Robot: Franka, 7 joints.
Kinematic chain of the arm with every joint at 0, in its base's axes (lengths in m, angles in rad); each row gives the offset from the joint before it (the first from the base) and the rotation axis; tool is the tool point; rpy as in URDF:
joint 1: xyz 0 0 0.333 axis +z
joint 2: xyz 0 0 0 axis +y
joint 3: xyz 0 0 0.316 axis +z
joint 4: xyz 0.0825 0 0 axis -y
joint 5: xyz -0.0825 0 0.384 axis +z
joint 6: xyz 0 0 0 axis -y
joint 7: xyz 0.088 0 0 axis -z
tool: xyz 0 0 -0.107 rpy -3.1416 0 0
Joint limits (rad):
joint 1: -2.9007..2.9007
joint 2: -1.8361..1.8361
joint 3: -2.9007..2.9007
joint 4: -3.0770..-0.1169
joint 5: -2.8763..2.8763
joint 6: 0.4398..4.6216
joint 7: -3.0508..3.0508
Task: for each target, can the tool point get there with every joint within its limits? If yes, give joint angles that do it. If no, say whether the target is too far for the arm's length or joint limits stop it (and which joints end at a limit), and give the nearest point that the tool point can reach.
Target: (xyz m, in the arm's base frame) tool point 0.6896 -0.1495 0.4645
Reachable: yes | joints 0.4700 0.8996 -1.0806 -1.0737 -0.0035 1.4969 -0.4534
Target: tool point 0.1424 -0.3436 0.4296
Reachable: yes | joints 0.8538 1.2312 -1.8325 -2.7965 1.0792 2.9208 0.4730
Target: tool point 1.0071 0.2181 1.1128
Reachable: no: too far | nearest point 0.6686 0.1448 0.8507 | short by 0.434 m
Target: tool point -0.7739 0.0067 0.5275
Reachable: yes | joints 0.3268 -1.0146 2.2042 -0.5272 0.2726 1.6433 0.8428
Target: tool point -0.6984 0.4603 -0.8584
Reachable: no: too far | nearest point -0.4466 0.2943 -0.2974 | short by 0.637 m
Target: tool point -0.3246 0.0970 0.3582
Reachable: yes | joints -1.7467 -1.2015 -1.4407 -2.2542 -0.2515 0.7576 0.6204
